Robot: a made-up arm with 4 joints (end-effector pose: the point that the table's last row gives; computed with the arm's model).
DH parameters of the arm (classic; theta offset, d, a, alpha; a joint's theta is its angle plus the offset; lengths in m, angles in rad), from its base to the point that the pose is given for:
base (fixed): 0 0 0 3.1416
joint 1: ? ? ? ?
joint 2: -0.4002 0 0.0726 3.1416
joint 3: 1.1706 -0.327 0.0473 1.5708
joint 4: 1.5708 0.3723 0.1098 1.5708
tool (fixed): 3.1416 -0.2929 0 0
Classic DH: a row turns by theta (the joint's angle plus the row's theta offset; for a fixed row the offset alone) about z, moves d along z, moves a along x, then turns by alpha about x.
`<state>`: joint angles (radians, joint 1 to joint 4).
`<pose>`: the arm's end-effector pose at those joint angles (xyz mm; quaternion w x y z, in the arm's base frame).
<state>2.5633 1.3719 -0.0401 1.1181</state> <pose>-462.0 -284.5 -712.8 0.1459 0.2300 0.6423 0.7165</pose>
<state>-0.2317 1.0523 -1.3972 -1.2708</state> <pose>-7.5 96.2 -589.0 0.2066 0.7288 0.2875 0.5861</pose>
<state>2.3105 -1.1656 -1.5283 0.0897</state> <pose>-422.9 55.7 -554.0 0.3893 0.0324 -0.1826 -0.9023</pose>
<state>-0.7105 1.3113 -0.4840 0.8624</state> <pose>253.0 438.8 -626.7 0.6447 0.7566 0.0027 -0.1094</pose>
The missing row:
joint 1: 1.5708 0.2568 0.0917 1.5708
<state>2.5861 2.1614 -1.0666 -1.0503</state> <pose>138.8 -258.3 -292.9 0.4714 0.2162 -0.8373 0.1733</pose>
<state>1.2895 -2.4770 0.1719 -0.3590</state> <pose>242.4 -56.2 104.2 0.0877 -0.7365 0.6083 -0.2826</pose>
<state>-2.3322 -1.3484 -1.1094 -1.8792</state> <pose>221.6 323.4 136.8 0.3192 -0.7645 0.2509 0.5007</pose>
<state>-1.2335 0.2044 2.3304 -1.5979</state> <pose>-151.5 92.5 -13.3 0.6388 -0.6987 -0.0682 -0.3147</pose>
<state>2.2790 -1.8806 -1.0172 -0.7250</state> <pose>-307.6 196.8 16.8 0.2202 0.1290 0.4900 -0.8335</pose>
